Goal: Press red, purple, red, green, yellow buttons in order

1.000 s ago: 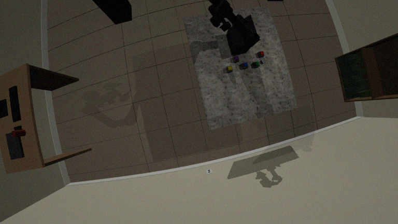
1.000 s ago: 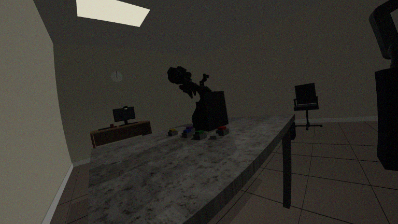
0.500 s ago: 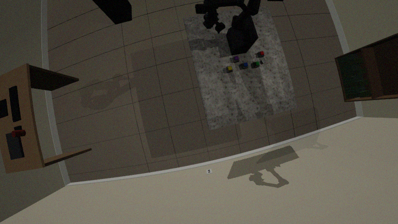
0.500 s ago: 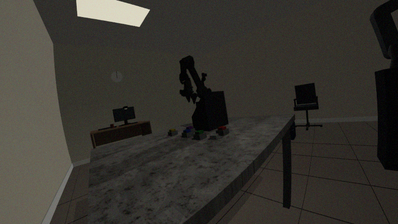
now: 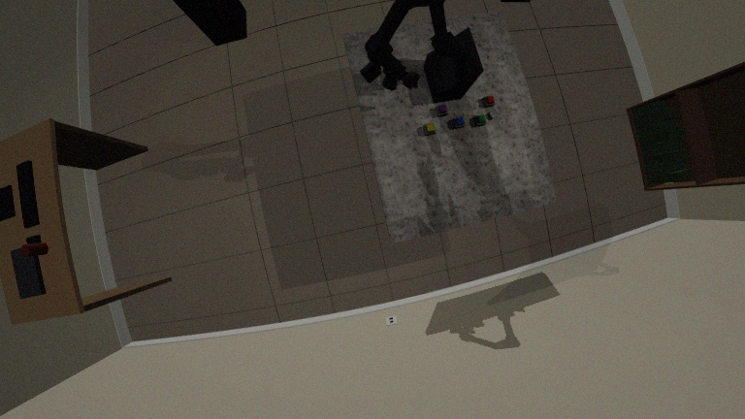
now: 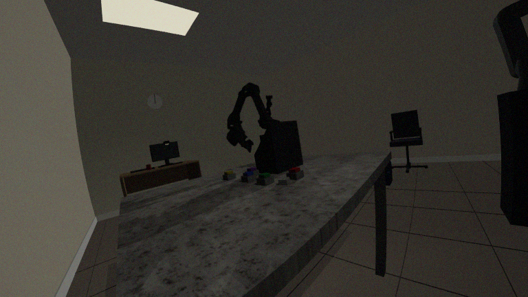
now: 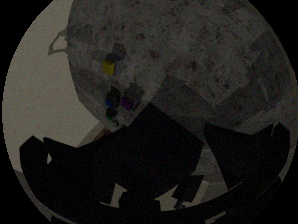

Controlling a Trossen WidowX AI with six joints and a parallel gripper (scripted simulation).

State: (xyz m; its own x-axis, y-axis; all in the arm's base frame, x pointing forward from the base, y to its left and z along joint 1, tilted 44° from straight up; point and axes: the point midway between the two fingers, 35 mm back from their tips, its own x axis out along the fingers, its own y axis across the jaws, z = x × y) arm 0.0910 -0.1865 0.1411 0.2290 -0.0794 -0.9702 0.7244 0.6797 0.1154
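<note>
Now: gripper tip 7 cm short of the red button, 41 cm to the right of it and 9 cm above it. The rest, counted from my gripper tip: yellow button (18 cm ahead, 8 cm to the left, 9 cm below); then blue button (16 cm ahead, 23 cm to the left, 9 cm below); then purple button (9 cm ahead, 16 cm to the left, 9 cm below).
</note>
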